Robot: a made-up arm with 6 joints. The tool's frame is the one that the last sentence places.
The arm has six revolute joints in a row. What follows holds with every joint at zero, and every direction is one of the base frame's.
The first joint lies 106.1 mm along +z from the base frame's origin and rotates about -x.
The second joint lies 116 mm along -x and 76.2 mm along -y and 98.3 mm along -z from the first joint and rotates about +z.
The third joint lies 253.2 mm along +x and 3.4 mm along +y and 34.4 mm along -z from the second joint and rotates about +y.
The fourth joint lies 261 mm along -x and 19.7 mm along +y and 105.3 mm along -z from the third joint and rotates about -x.
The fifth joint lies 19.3 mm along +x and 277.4 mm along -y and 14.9 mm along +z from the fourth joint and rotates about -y.
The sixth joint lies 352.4 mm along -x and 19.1 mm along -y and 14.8 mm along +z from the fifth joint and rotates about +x.
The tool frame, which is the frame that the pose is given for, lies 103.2 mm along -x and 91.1 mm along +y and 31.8 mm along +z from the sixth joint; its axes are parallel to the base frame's.
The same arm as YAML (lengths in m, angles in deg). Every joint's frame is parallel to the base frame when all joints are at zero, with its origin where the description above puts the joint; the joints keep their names.
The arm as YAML. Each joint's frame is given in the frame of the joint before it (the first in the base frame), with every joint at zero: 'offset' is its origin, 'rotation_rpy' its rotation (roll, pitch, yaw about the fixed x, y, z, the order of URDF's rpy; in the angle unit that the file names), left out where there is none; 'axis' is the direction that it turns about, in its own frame. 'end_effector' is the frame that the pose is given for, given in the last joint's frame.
length_unit: m
angle_unit: deg
chain:
  - id: joint 1
    offset: [0.0, 0.0, 0.1061]
    axis: [-1.0, 0.0, 0.0]
  - id: joint 2
    offset: [-0.116, -0.0762, -0.0983]
    axis: [0.0, 0.0, 1.0]
  - id: joint 3
    offset: [0.2532, 0.0034, -0.0344]
    axis: [0.0, 1.0, 0.0]
  - id: joint 4
    offset: [-0.261, 0.0197, -0.1053]
    axis: [-1.0, 0.0, 0.0]
  - id: joint 5
    offset: [0.0193, -0.2774, 0.0149]
    axis: [0.0, -1.0, 0.0]
  - id: joint 6
    offset: [-0.3524, -0.0191, 0.0148]
    axis: [1.0, 0.0, 0.0]
end_effector:
  offset: [-0.1032, 0.0911, 0.0318]

